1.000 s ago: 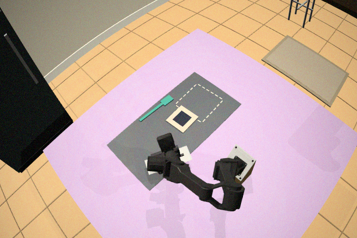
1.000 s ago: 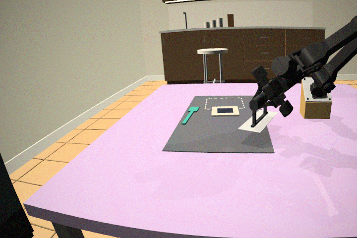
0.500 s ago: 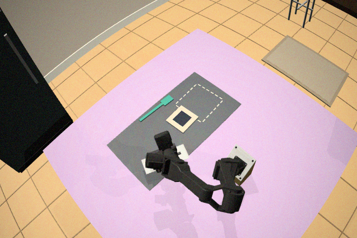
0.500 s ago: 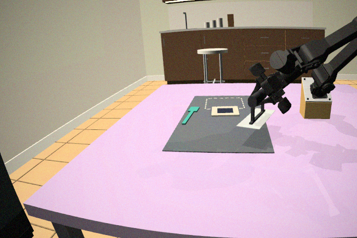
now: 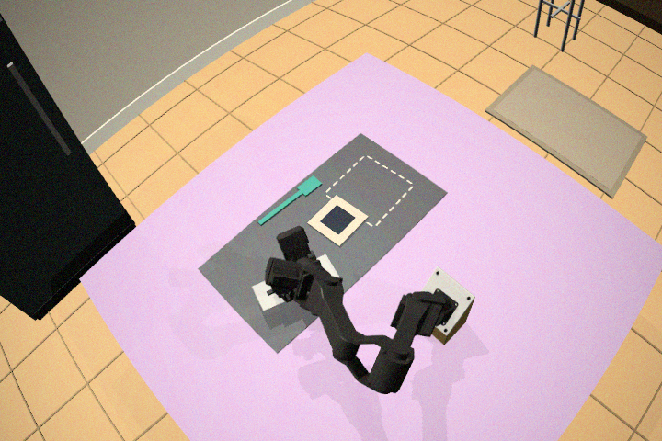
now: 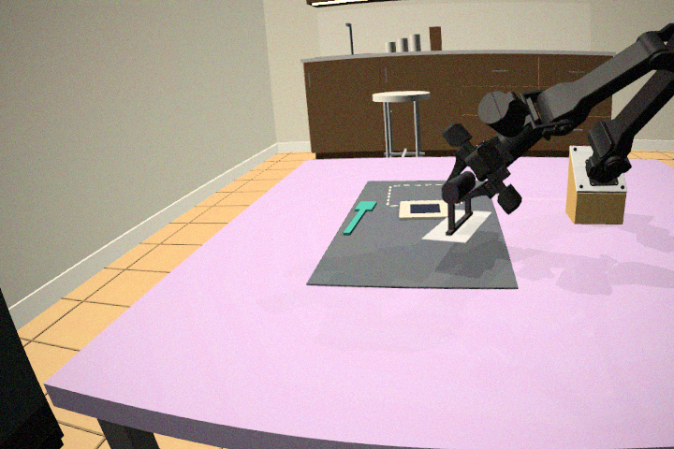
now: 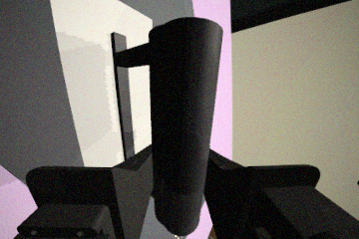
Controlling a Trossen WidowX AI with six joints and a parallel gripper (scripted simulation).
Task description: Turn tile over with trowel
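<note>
Right now my gripper tip is 6 cm short of the grey mat, 14 cm to the left of it and 11 cm above it. Round my gripper tip: teal trowel (20 cm ahead, 16 cm to the right, 9 cm below); then tile (5 cm ahead, 18 cm to the right, 9 cm below).
</note>
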